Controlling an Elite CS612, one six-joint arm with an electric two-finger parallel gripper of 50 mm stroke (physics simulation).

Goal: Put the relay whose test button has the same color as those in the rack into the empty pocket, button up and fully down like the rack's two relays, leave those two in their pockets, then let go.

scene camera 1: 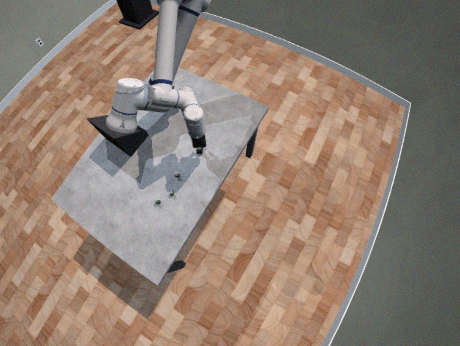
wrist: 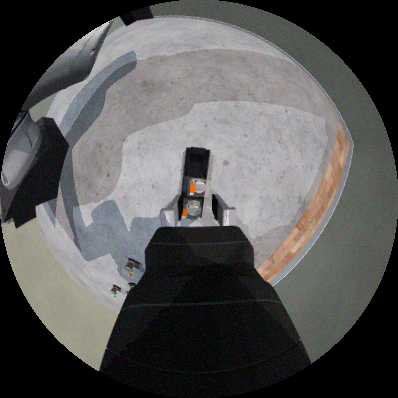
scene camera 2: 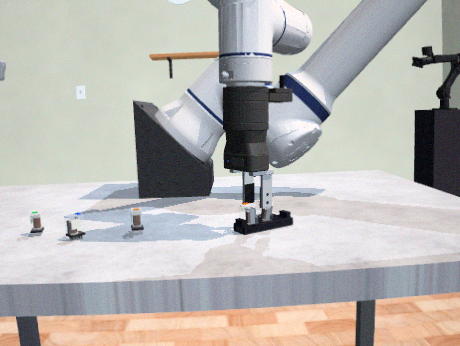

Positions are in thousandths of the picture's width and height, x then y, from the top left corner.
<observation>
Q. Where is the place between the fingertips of my gripper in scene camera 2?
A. At 558, 594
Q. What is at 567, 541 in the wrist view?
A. My gripper.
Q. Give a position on a black rack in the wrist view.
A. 494, 401
</observation>
